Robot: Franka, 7 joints.
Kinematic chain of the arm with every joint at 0, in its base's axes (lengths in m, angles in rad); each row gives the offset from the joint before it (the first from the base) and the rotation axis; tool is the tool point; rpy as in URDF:
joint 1: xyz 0 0 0.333 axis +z
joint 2: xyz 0 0 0 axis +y
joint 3: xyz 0 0 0.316 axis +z
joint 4: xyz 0.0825 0 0 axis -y
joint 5: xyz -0.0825 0 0.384 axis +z
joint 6: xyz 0 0 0 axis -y
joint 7: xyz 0.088 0 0 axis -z
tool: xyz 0 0 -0.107 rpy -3.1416 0 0
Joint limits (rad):
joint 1: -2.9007..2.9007
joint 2: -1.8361..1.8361
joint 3: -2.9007..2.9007
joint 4: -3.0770..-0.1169
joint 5: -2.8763..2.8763
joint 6: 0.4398..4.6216
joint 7: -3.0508..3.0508
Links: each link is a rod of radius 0.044 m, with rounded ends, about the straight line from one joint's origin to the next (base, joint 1, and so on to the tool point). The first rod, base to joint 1, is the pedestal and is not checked.
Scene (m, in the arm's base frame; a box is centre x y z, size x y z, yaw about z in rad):
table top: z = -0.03
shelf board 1: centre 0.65 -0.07 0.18 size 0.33 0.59 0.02 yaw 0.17
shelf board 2: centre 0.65 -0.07 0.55 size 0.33 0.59 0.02 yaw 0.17
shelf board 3: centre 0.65 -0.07 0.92 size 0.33 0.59 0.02 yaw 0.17
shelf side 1: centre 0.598 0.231 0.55 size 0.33 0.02 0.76 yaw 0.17
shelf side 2: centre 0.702 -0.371 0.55 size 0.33 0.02 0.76 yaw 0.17
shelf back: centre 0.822 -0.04 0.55 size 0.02 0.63 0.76 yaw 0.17
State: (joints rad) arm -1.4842 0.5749 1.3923 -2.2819 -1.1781 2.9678 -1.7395
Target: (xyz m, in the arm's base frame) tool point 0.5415 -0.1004 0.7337
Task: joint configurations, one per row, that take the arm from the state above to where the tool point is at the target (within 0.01 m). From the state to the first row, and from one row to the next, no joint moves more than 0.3 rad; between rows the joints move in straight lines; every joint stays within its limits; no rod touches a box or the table.
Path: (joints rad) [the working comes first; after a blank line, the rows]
Joints at the target: -1.6908 0.6656 1.8143 -1.7701 -1.1368 3.1542 -1.7395
Straight joint move there: touches shelf board 2.

1: -1.6974 0.6985 1.4513 -2.4612 -1.2577 3.1244 -1.7395
2: -1.9107 0.8220 1.5103 -2.6404 -1.3372 3.2811 -1.7395
3: -2.1239 0.9456 1.5693 -2.8197 -1.4168 3.4377 -1.7395
4: -2.0967 0.9978 1.7598 -2.6089 -1.3856 3.4506 -1.7395
5: -2.0694 1.0501 1.9503 -2.3982 -1.3544 3.4634 -1.7395
6: -2.0422 1.1023 2.1407 -2.1874 -1.3233 3.4763 -1.7395
7: -1.8665 0.8840 1.9775 -1.9788 -1.2300 3.3152 -1.7395
8: -1.6908 0.6656 1.8143 -1.7701 -1.1368 3.1542 -1.7395

